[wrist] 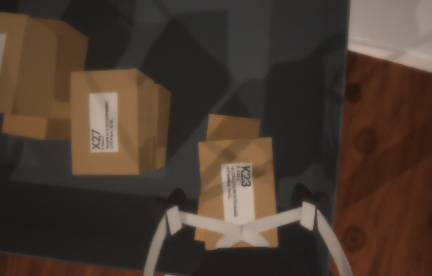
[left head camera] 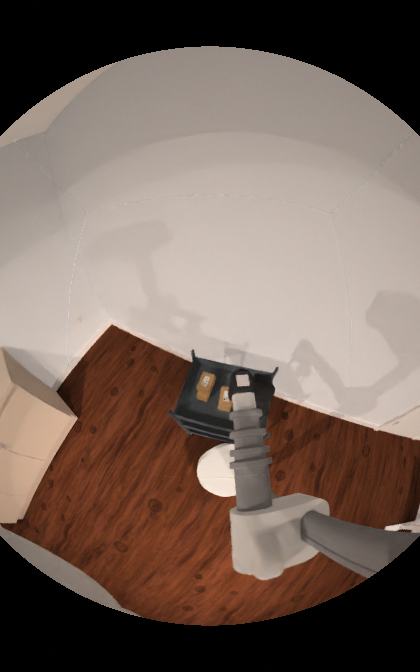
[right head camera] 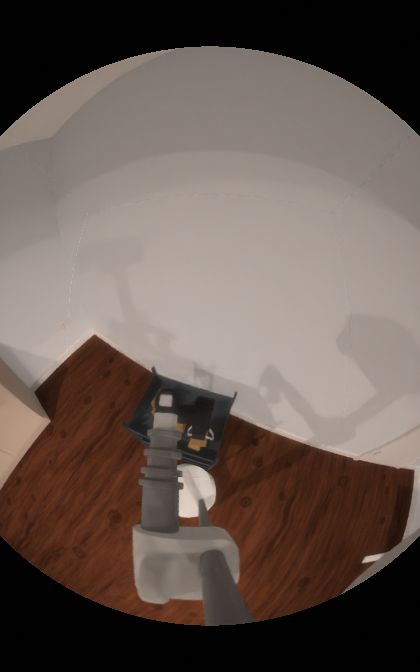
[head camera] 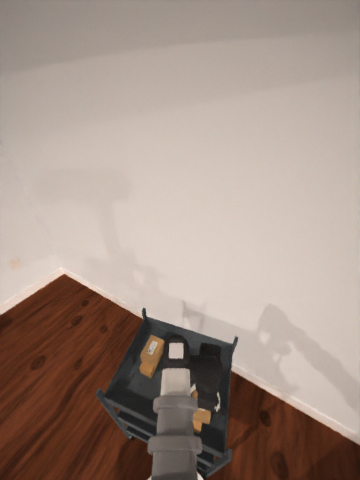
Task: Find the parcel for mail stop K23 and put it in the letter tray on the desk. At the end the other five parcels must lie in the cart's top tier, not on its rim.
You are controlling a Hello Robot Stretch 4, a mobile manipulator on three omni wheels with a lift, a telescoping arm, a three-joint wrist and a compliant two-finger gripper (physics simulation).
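Frame: origin at the robot's base, x ahead, y left, z up, level; metres.
Where they show: gripper, fingertip midpoint: (wrist: pixel 238 202).
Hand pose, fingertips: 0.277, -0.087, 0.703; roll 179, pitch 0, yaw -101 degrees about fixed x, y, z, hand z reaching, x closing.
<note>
Things, the pixels of their top centre, and the offset from my fingertips, as dx, dy, dz. Level surfaces: height alone.
- K23 parcel, top centre: (wrist: pixel 238 194) (head camera: pixel 202 399) +0.015, -0.002, +0.034
- X27 parcel, top centre: (wrist: pixel 103 122) +0.100, +0.095, +0.032
- Wooden floor, surface height: dz -0.730
The K23 parcel (wrist: pixel 215 160) (head camera: pixel 202 415) (right head camera: pixel 197 443) lies label up in the top tier of the dark cart (head camera: pixel 190 331) (left head camera: pixel 193 357) (wrist: pixel 300 100), over another parcel (wrist: pixel 233 127). My gripper (wrist: pixel 238 202) (head camera: pixel 206 395) (right head camera: pixel 200 434) is open, with one fingertip on either side of the K23 parcel and apart from it in the wrist view. The X27 parcel (wrist: pixel 130 100) (left head camera: pixel 224 400) lies to the left, with a parcel (wrist: pixel 162 125) partly hidden under it. Farther left, a parcel (wrist: pixel 35 65) (left head camera: pixel 206 382) with its label cut off lies over another (wrist: pixel 25 125). The letter tray is not identifiable.
The room wall (head camera: pixel 200 200) stands close behind the cart. A beige cabinet-like block (left head camera: pixel 35 415) stands at the left. A white round object (left head camera: pixel 215 470) (right head camera: pixel 200 490) is in front of the cart. Wooden floor (head camera: pixel 50 400) surrounds the cart's near sides.
</note>
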